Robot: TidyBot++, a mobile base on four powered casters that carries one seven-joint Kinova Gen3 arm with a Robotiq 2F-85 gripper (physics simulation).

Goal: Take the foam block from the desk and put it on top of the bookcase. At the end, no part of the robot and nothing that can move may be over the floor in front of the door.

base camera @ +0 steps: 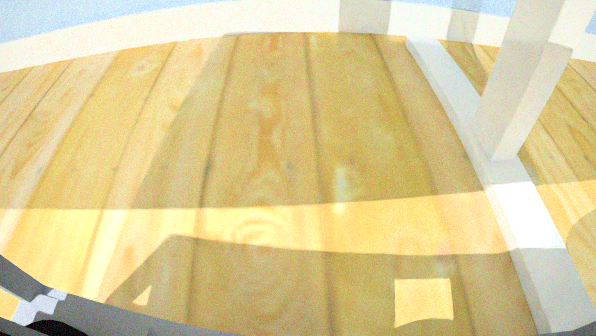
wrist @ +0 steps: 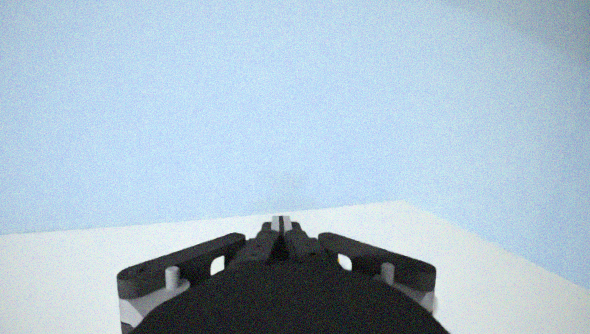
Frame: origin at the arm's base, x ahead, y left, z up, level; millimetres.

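Where they show: gripper, fingertip midpoint: (wrist: 280,227).
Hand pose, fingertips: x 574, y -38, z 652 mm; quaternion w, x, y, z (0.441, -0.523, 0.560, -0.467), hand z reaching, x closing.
Note:
After its pixels a point has its place.
My gripper (wrist: 280,227) @(x 574, y -38, z 652 mm) is shut with nothing between its fingertips, which meet above the white desk top (wrist: 55,285) @(x 634, y 209, z 554 mm) in the wrist view. A tiny yellow sliver, which looks like part of the foam block (wrist: 339,260) @(x 601, y -98, z 598 mm), shows through the opening in the right finger linkage. The rest of the block is hidden behind the gripper's dark body, so its exact place on the desk cannot be told. The bookcase and the door do not show in either view.
In the base camera view, a white floor rail (base camera: 525,215) with an upright white post (base camera: 520,85) @(x 434, y -253, z -241 mm) stands at the right on the wooden floor (base camera: 260,150) @(x 433, y 82, z -396 mm). A pale skirting (base camera: 280,17) @(x 816, y 106, z -356 mm) runs along the blue wall behind. Part of the robot's grey base shows at lower left.

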